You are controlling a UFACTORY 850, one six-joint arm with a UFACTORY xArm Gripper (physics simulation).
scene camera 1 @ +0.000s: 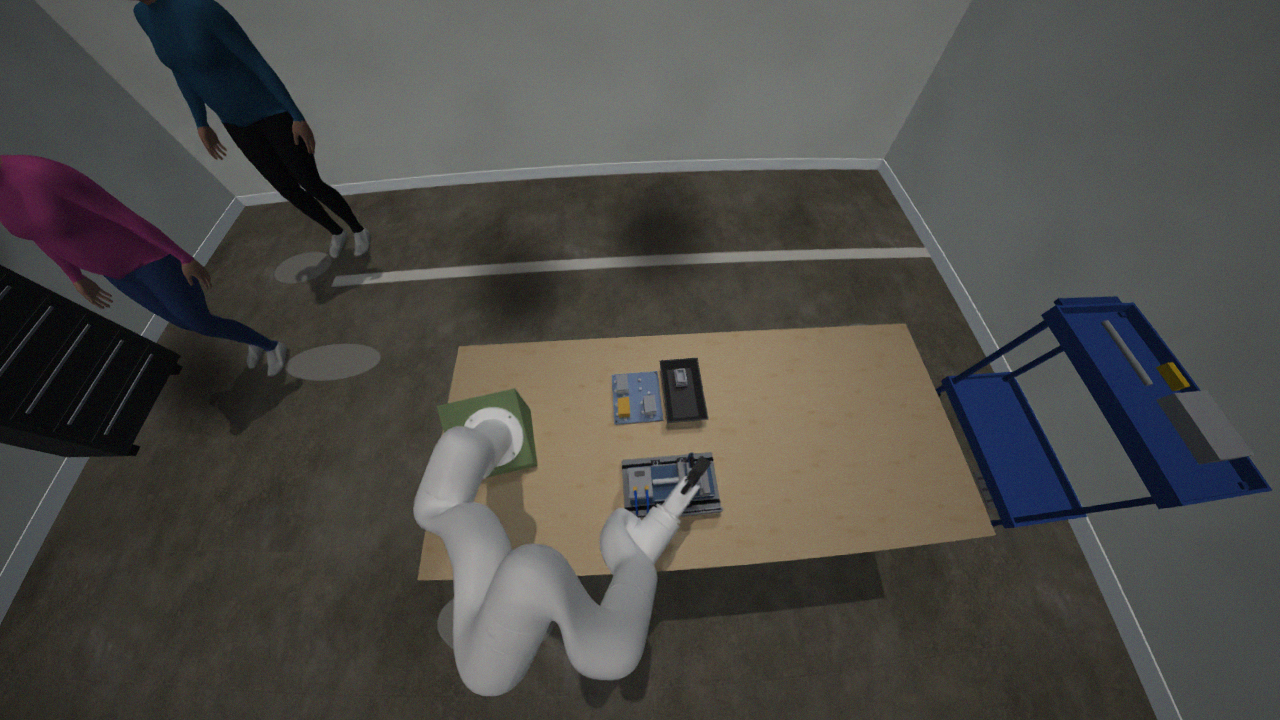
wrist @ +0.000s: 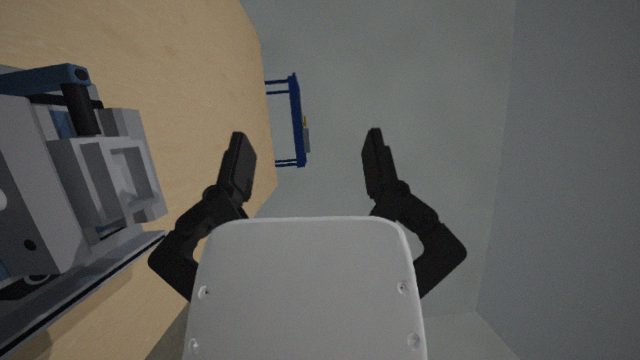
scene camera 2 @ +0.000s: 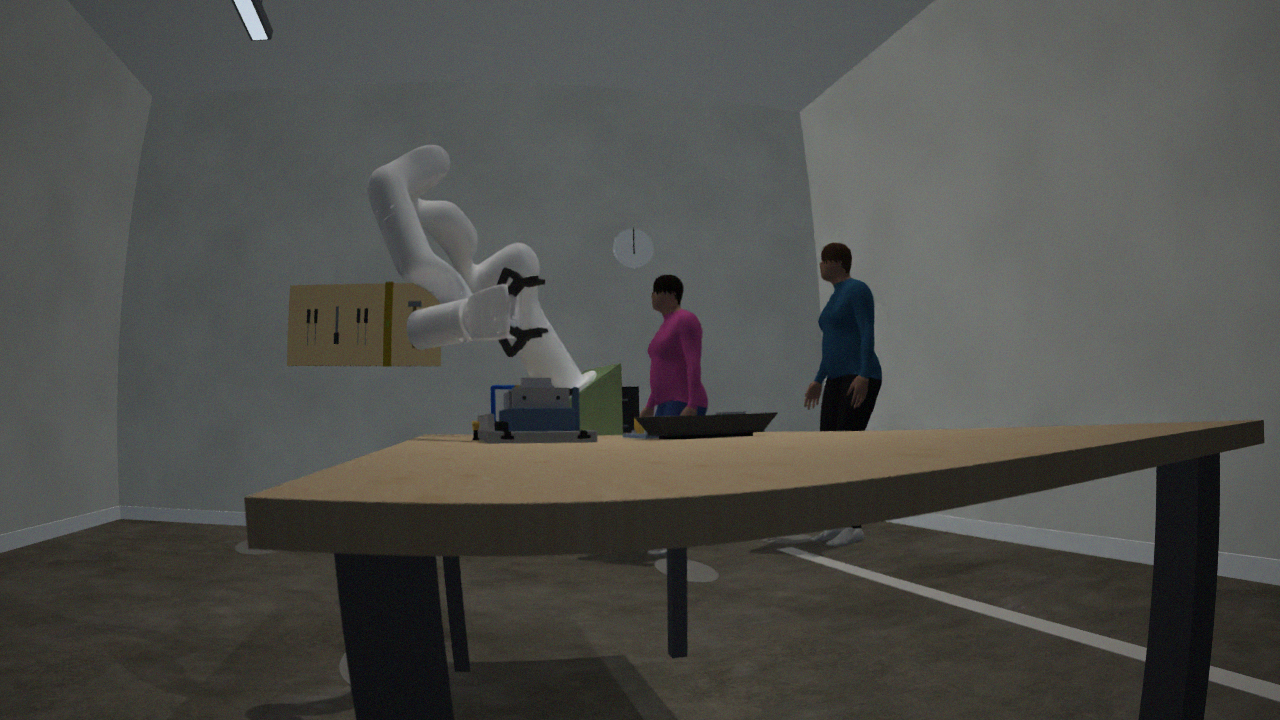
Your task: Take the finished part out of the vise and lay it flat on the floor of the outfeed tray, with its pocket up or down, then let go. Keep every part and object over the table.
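Note:
The vise (scene camera 1: 662,501) (scene camera 2: 539,419) (wrist: 42,200) stands on the table, grey and blue. A light grey block (scene camera 2: 536,382) shows above its jaws in scene camera 2; I cannot tell whether it is the finished part. My gripper (scene camera 1: 696,473) (scene camera 2: 543,307) (wrist: 307,142) is open and empty. It is above the vise's right side, tilted sideways, with the vise to the left in the wrist view. The dark outfeed tray (scene camera 1: 685,405) (scene camera 2: 707,426) is beyond the vise. A small grey part (scene camera 1: 681,377) lies at the tray's far end.
A blue board (scene camera 1: 637,417) with grey and yellow blocks lies left of the tray. The green base block (scene camera 1: 479,404) (scene camera 2: 606,402) carries my arm at the table's left. A blue cart (scene camera 1: 1011,447) (wrist: 297,110) stands beyond the table's right edge. Two people stand off the table.

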